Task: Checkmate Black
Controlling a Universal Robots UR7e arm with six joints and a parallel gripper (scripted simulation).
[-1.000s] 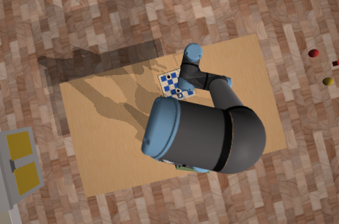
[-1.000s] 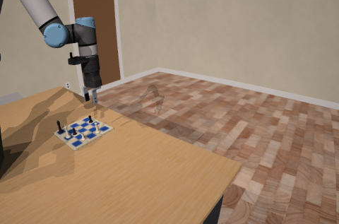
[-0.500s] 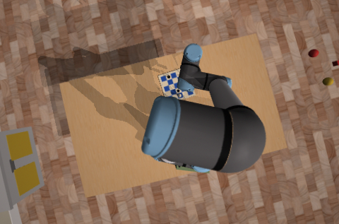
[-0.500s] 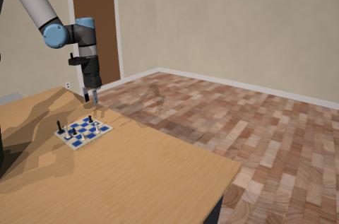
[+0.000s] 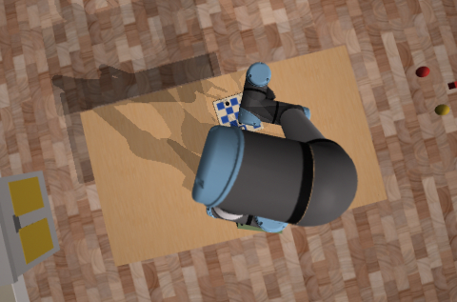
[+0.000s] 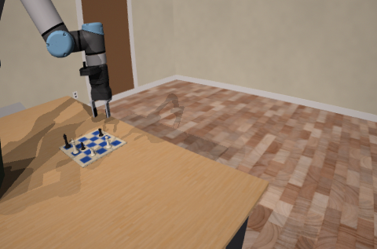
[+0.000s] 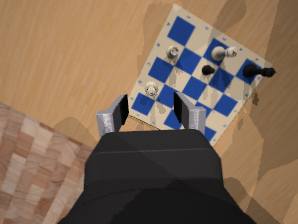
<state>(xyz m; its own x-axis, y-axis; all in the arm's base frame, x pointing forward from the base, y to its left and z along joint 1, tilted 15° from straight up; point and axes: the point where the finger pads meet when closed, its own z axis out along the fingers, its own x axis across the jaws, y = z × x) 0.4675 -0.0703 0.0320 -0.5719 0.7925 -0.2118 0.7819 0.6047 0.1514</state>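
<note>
My hand is 16 cm above the chessboard, 8 cm to the right of it and 4 cm past it. The rest, counted from my hand: white piece: 13 cm below, 12 cm behind, 7 cm to the left; then tall black piece: 14 cm to the left, 13 cm below, 13 cm behind.
</note>
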